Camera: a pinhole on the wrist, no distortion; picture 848 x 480 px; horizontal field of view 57.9 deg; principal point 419.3 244.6 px. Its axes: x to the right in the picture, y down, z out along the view. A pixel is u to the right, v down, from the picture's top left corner.
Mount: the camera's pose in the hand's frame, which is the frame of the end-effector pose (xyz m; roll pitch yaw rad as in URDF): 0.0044 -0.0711 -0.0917 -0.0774 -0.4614 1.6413
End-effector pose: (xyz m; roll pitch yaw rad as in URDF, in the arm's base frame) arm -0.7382 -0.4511 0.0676 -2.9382 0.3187 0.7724
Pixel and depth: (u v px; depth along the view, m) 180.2 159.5 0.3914
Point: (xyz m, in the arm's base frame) -1.0131 -0.1766 -0.0682
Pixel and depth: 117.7 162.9 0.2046
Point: -0.8931 -0.2661 0.0530
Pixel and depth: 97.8 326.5 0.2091
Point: -0.9284 -0.2875 0.0707
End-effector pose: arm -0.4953 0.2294 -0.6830 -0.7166 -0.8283 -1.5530
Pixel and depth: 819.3 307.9 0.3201
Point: -0.3740 0.4437 -0.5524
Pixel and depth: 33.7 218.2 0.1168
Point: -0.6379 0.3000 -0.6067
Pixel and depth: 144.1 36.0 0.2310
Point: -0.6295 0.3501 -0.4863
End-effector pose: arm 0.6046 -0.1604 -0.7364 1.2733 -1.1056 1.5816
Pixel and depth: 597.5 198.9 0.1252
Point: 0.6654 -0.0804 -0.7715
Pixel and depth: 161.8 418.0 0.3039
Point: 0.8145 0.0330 -0.9125
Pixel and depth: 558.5 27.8 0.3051
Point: 0.8509 -0.0477 -0.7100
